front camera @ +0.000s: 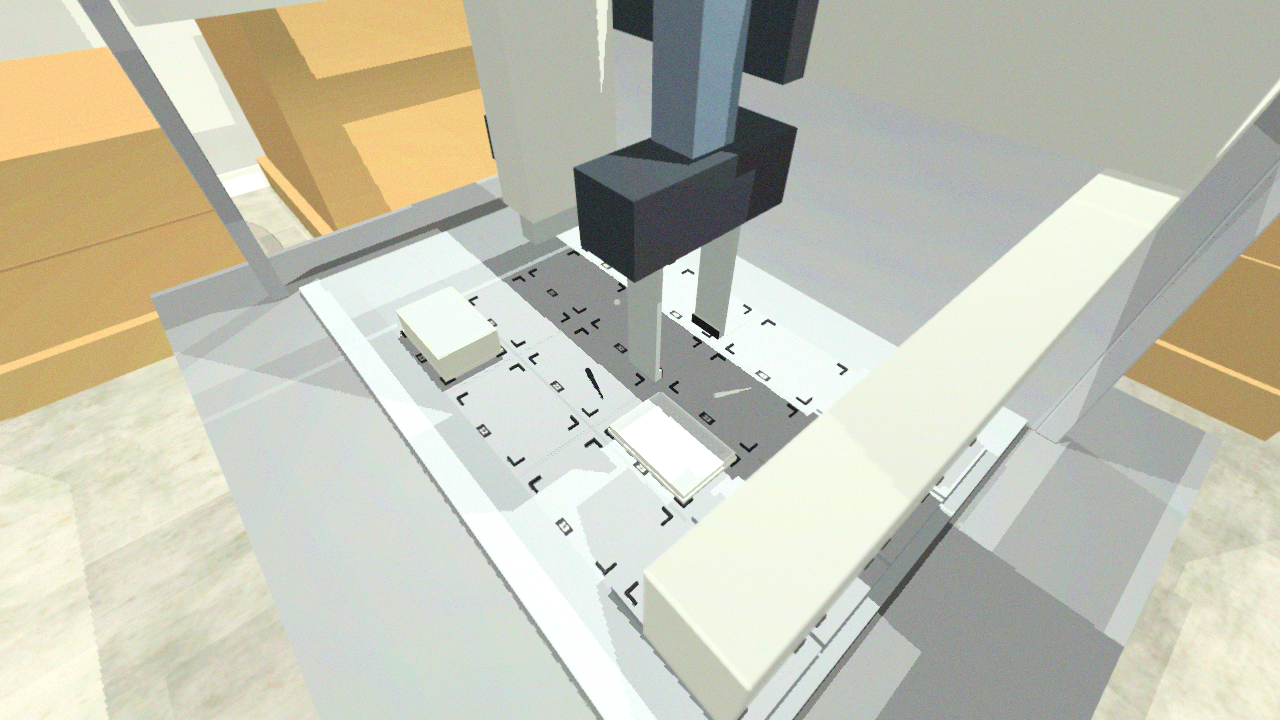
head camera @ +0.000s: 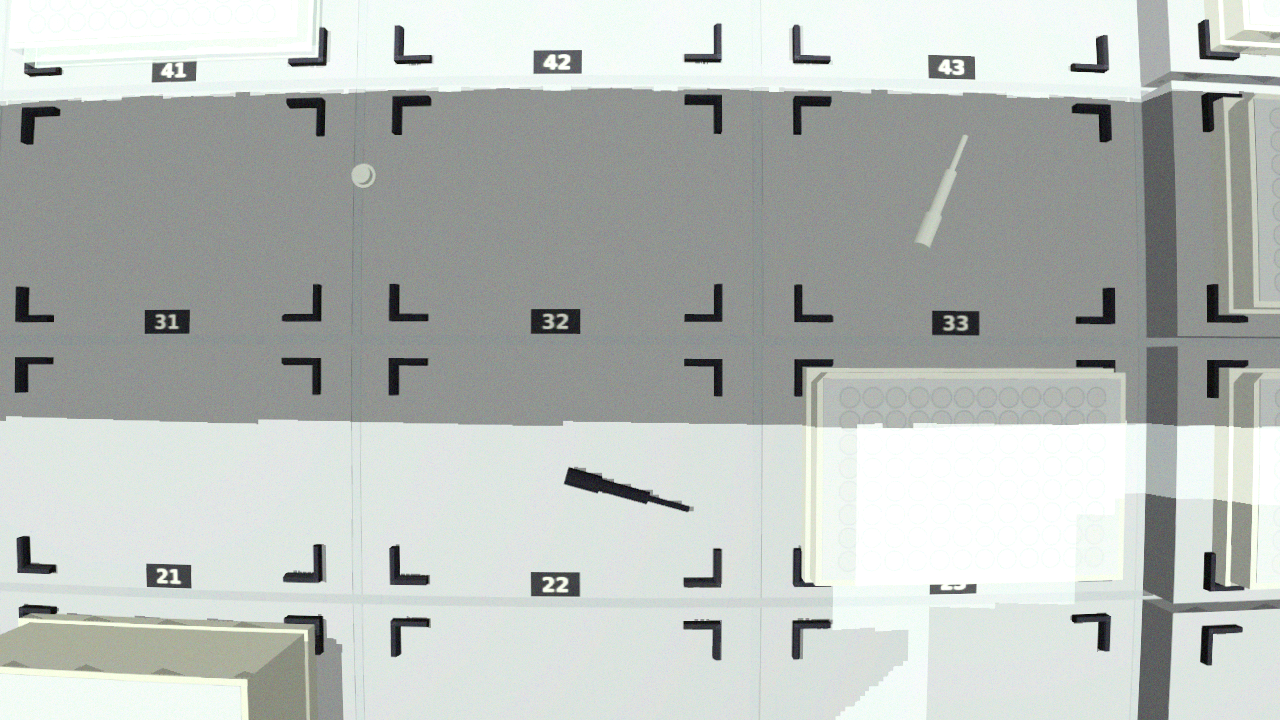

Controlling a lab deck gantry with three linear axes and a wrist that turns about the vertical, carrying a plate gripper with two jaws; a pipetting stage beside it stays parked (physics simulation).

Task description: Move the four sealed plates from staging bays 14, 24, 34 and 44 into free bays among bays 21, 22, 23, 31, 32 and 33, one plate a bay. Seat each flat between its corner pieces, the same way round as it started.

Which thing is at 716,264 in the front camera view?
The gripper.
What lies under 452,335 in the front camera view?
A tall pale box.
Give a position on a black stepped stick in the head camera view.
576,478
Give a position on a thin pale tool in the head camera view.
927,229
